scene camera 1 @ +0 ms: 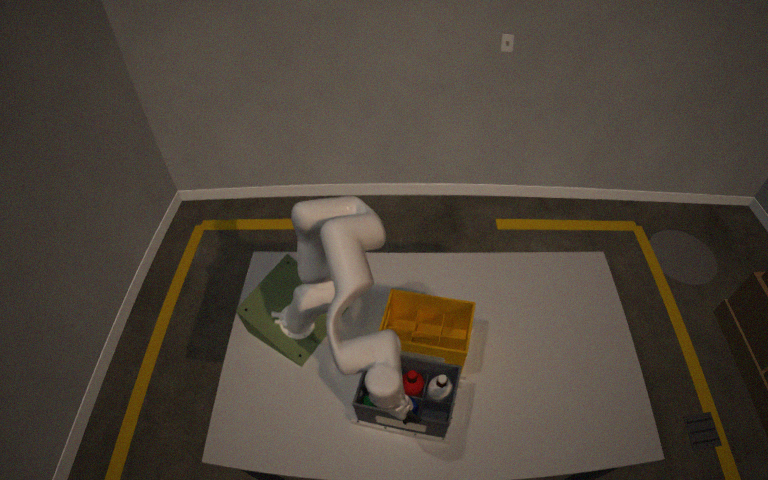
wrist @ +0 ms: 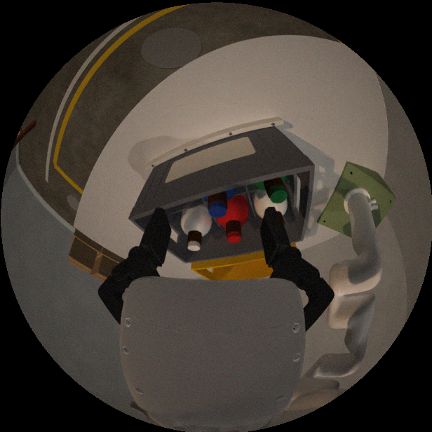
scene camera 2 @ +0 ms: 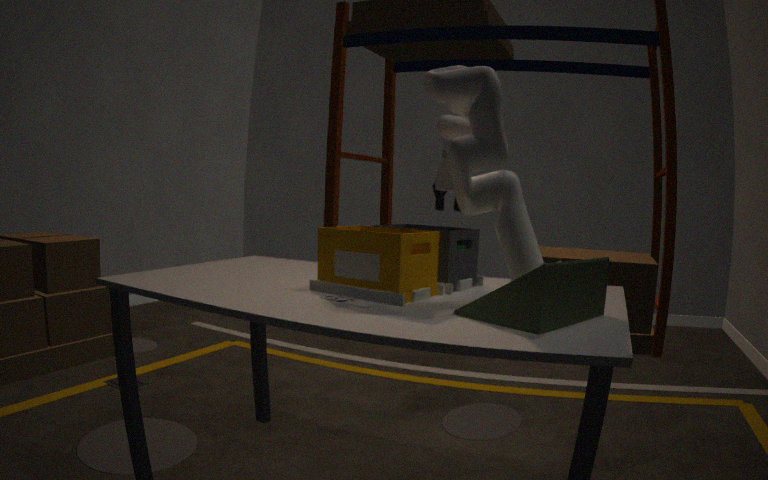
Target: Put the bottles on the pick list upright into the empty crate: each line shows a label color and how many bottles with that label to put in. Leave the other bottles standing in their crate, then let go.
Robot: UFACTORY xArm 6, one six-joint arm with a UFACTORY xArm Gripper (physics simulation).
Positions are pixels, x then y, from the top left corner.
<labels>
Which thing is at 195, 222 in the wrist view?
A white bottle.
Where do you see a red bottle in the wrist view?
237, 207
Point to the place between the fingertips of the gripper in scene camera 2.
448, 210
</labels>
